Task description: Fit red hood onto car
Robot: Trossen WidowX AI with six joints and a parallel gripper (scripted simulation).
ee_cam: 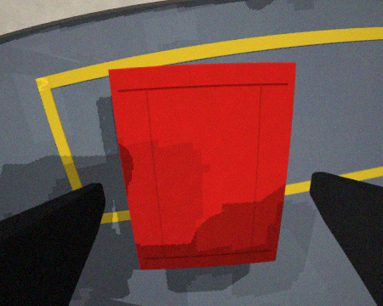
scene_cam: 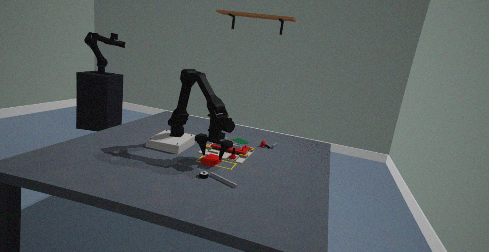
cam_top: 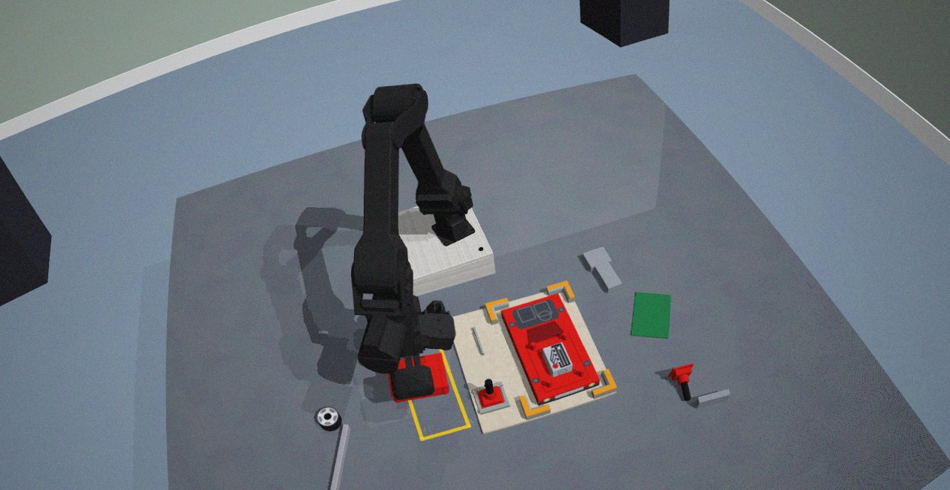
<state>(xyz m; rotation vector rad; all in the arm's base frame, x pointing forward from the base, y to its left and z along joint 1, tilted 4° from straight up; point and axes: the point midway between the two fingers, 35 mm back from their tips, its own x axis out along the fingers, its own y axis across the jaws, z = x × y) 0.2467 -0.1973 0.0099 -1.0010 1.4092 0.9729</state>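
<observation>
The red hood lies 10 mm below my gripper tip. Round my gripper tip: grey engine block (220 mm to the left, 100 mm ahead); grey bar (190 mm to the right, 90 mm ahead, 20 mm below); wheel (170 mm to the right, 20 mm below).
</observation>
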